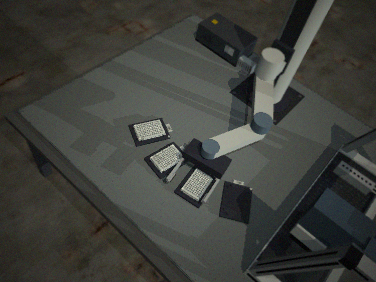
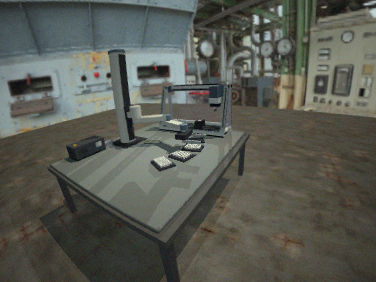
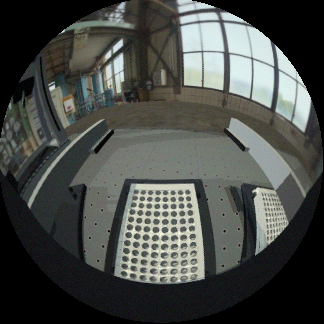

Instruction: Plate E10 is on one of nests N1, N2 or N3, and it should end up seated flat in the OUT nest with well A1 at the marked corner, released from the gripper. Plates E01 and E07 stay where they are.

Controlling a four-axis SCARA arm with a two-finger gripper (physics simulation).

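Places are measured from the arm's base along level axes (x ahead, y left, z up), in millimetres.
Pixels of known places: gripper, fingertip midpoint: (image 1: pixel 185 191) (image 2: pixel 203 138) (image 3: pixel 170 119); arm's base, origin of the base link: (image 2: pixel 128 142).
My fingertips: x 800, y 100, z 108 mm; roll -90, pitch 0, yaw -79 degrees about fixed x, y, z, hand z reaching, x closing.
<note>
Ahead of a thing's pixels: the offset from my fingertips to its top centre. "spot": to the spot under its first point.
Plate E10 {5 mm right, 97 mm back, 69 mm down} (image 1: pixel 198 184) (image 2: pixel 193 147) (image 3: pixel 160 230), white with many wells, lies in the dark OUT nest (image 1: pixel 188 195) (image 3: pixel 208 235) and looks flat. Its label and the A1 mark do not show. My gripper (image 1: pixel 192 181) (image 3: pixel 170 119) is open and empty, raised above the plate, with one finger out to each side of it. Two other white plates, E01 and E07, sit in their own nests: one plate {182 mm right, 100 mm back, 69 mm down} (image 1: pixel 166 157) (image 2: pixel 181 155) (image 3: pixel 272 215) beside the OUT nest, the other plate {343 mm right, 151 mm back, 69 mm down} (image 1: pixel 149 129) (image 2: pixel 163 162) farther along. I cannot read which is which.
A bare dark nest {161 mm left, 160 mm back, 73 mm down} (image 1: pixel 236 202) stands on the other side of the OUT nest. A gantry frame (image 2: pixel 192 88) stands at that end of the table. A dark box {spot: 472 mm right, 858 mm back, 20 mm up} (image 1: pixel 225 37) (image 2: pixel 86 148) stands near the arm's column (image 2: pixel 120 97).
</note>
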